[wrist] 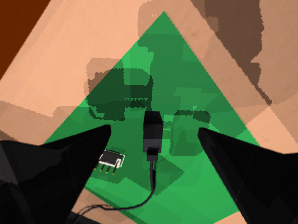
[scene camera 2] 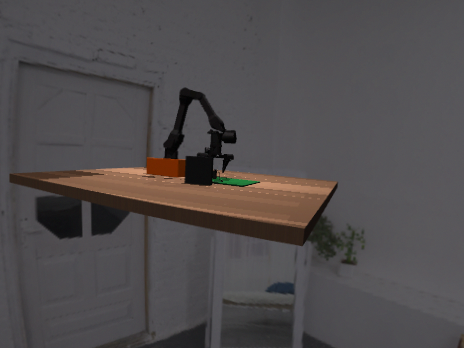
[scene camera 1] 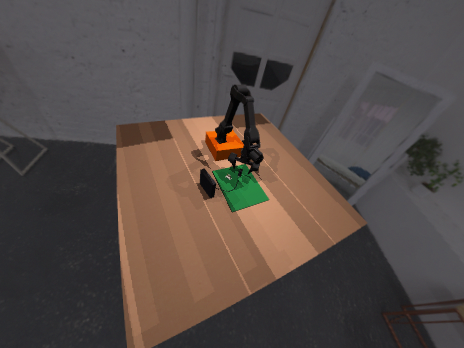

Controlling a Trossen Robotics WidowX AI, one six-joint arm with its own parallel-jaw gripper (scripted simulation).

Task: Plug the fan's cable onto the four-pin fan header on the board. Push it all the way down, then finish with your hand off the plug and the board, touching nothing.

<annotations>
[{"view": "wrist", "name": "my gripper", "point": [154, 130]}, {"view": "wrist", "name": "black plug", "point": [153, 125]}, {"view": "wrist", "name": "green board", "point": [160, 72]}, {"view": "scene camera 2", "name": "black fan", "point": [198, 170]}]
</annotations>
